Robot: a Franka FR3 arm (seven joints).
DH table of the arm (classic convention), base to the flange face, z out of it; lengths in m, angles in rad. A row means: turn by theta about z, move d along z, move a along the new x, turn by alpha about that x. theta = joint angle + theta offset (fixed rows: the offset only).
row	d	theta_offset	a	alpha
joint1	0.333	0	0	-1.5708
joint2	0	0	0	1.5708
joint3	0.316	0	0.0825	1.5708
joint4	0	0	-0.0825	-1.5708
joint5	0.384	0	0	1.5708
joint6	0	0	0.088	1.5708
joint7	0.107	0	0	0
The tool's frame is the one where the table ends.
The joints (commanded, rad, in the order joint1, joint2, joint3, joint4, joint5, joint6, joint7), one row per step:
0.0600 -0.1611 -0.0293 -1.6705 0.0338 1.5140 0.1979
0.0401 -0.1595 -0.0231 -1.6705 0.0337 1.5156 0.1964
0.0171 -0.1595 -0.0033 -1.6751 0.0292 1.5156 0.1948
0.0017 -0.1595 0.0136 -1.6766 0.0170 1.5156 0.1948
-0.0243 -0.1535 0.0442 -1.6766 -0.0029 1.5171 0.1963
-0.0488 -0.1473 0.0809 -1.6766 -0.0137 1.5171 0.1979
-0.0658 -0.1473 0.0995 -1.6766 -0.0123 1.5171 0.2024
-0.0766 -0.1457 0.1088 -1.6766 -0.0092 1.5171 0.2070
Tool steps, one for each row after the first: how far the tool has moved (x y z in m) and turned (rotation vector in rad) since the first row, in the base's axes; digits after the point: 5 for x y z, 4 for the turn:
0.00087 -0.00652 -0.00064 -0.0011 -0.0001 -0.0123
0.00088 -0.00772 -0.00280 -0.0089 0.0042 -0.0144
0.00087 -0.00758 -0.00354 -0.0238 0.0054 -0.0139
0.00296 -0.00619 -0.00649 -0.0484 0.0094 -0.0122
0.00484 0.00018 -0.00975 -0.0645 0.0152 -0.0024
0.00486 0.00189 -0.00988 -0.0659 0.0154 -0.0054
0.00541 0.00182 -0.01077 -0.0640 0.0172 -0.0114

